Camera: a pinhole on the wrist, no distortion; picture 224 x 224 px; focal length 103.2 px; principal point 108.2 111.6 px. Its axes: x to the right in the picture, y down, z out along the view. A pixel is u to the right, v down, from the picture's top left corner.
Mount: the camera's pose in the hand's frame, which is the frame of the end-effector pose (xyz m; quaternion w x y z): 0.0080 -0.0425 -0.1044 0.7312 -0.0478 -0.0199 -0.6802
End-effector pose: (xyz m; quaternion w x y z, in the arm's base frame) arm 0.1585 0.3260 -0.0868 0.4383 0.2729 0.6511 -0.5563
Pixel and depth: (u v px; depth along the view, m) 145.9 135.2 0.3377
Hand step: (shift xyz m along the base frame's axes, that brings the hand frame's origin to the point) -0.0924 -0.2746 -0.0306
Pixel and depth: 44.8 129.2 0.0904
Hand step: 0.0030 0.0219 -0.0307
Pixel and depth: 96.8 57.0 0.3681
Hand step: 0.1700 -0.2287 0.1450
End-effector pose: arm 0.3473 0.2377 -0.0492 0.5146 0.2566 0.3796 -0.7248
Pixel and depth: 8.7 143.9 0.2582
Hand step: 0.1968 -0.1889 -0.0551
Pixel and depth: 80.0 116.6 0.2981
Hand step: 0.0585 -0.1771 0.0664
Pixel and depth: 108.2 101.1 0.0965
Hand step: -0.0325 0.0118 0.0038
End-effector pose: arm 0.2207 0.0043 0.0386 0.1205 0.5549 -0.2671 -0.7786
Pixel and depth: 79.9 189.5 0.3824
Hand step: -0.3556 -0.1729 -0.1146
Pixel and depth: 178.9 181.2 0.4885
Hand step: -0.4717 0.1813 -0.3737
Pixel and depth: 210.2 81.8 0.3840
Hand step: -0.2313 0.4420 -0.0890
